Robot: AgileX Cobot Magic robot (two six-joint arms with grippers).
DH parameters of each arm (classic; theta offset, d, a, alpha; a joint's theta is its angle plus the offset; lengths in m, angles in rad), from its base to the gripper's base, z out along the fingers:
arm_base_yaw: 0 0.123 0 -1.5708
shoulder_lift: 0.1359 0 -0.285 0
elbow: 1.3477 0 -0.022 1.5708
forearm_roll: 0 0.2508 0 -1.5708
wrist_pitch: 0 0 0.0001 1.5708
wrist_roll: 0 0.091 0 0
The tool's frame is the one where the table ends.
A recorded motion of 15 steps. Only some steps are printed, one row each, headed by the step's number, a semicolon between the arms.
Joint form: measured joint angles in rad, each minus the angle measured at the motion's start. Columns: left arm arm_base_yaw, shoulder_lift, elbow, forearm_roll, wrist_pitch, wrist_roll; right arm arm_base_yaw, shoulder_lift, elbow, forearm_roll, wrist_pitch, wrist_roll.
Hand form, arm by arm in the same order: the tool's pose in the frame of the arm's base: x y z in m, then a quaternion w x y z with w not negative. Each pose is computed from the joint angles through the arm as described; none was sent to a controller.
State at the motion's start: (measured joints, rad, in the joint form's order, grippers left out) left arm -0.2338 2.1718 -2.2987 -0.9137 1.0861 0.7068; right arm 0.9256 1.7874 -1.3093 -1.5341 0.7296 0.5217
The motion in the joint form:
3: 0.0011 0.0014 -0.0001 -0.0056 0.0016 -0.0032; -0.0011 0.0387 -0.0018 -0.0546 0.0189 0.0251
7: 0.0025 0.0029 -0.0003 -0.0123 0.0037 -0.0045; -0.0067 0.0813 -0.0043 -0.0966 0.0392 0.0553
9: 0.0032 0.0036 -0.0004 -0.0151 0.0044 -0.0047; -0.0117 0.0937 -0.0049 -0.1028 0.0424 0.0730
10: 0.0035 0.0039 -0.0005 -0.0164 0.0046 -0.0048; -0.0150 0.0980 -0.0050 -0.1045 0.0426 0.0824
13: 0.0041 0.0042 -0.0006 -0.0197 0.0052 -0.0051; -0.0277 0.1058 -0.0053 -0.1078 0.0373 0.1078
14: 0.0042 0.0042 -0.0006 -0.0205 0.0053 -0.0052; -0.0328 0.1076 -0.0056 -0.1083 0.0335 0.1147
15: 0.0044 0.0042 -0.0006 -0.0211 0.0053 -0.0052; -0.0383 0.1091 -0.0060 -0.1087 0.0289 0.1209
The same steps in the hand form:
3: 0.4560 -0.1740 0.3694 0.39969 0.32682 0.77882 -0.35618; 0.2946 0.2876 0.2758 0.49004 -0.53902 0.59658 -0.33677
7: 0.4563 -0.1737 0.3690 0.39853 0.32517 0.77858 -0.35952; 0.3012 0.2904 0.2620 0.48219 -0.54050 0.59276 -0.35212
9: 0.4565 -0.1736 0.3689 0.39817 0.32451 0.77844 -0.36081; 0.3039 0.2902 0.2575 0.48035 -0.53725 0.59688 -0.35266
10: 0.4565 -0.1735 0.3688 0.39808 0.32419 0.77835 -0.36139; 0.3052 0.2897 0.2559 0.47999 -0.53489 0.59967 -0.35198
13: 0.4566 -0.1734 0.3689 0.39791 0.32349 0.77803 -0.36290; 0.3095 0.2871 0.2527 0.48022 -0.52761 0.60810 -0.34819
14: 0.4566 -0.1734 0.3690 0.39789 0.32332 0.77793 -0.36327; 0.3110 0.2861 0.2520 0.48036 -0.52554 0.61074 -0.34649
15: 0.4566 -0.1734 0.3690 0.39794 0.32315 0.77787 -0.36350; 0.3127 0.2850 0.2513 0.48051 -0.52365 0.61326 -0.34469

